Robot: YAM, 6 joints.
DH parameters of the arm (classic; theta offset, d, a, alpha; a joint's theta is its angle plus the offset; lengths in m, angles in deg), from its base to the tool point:
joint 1: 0 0.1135 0.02 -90
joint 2: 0 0 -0.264 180
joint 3: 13.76 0 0.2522 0
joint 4: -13.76 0 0.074 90
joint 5: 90 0 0 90
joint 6: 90 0.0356 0 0
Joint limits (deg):
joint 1: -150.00..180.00
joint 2: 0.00..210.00
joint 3: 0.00..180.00
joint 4: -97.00..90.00
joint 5: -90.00..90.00
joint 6: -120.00..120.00
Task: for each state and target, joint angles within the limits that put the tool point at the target. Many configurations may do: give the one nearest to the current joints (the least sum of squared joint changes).
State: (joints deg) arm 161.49 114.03 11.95 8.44 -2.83 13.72
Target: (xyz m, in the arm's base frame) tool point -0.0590 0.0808 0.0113
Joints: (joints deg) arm 129.47 102.81 5.34 4.18 9.39 13.72
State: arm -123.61 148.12 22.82 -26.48 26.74 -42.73
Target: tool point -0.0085 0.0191 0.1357
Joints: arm -118.10 161.49 1.02 -66.24 27.60 -42.73
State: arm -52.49 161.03 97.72 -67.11 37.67 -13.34
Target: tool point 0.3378 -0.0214 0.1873
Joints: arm -0.35 117.64 88.32 -87.88 32.85 -13.34
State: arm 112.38 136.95 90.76 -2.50 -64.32 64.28
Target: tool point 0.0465 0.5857 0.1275
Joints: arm 82.67 153.30 123.40 8.66 -53.46 64.28
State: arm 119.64 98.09 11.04 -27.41 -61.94 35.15
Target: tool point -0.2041 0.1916 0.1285
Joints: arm 130.37 97.30 43.74 -16.57 -61.81 35.15
